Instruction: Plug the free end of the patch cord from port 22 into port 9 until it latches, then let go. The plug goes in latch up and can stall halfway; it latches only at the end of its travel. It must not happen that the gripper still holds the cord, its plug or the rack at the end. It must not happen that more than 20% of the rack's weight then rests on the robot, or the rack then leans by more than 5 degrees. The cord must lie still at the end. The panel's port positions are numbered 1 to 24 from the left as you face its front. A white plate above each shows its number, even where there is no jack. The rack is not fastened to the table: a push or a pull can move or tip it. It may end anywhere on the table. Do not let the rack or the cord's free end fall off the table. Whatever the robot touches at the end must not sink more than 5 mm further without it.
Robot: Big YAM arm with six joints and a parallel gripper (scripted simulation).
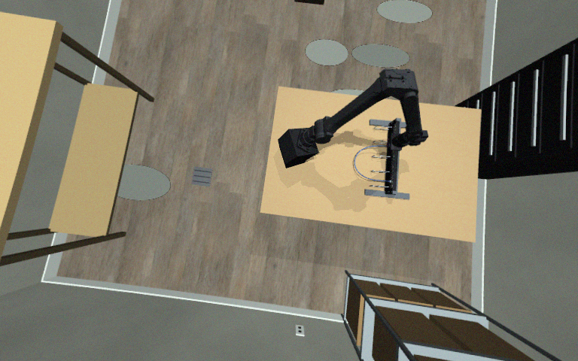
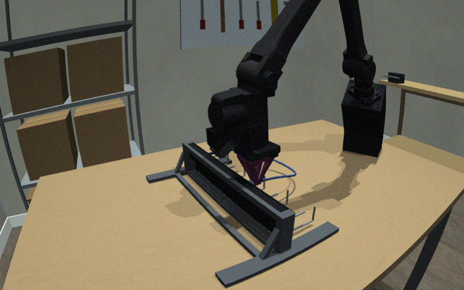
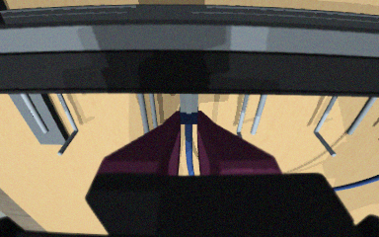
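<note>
The grey plug lies 2 cm ahead of my hand and 1 cm to the left of it.
</note>
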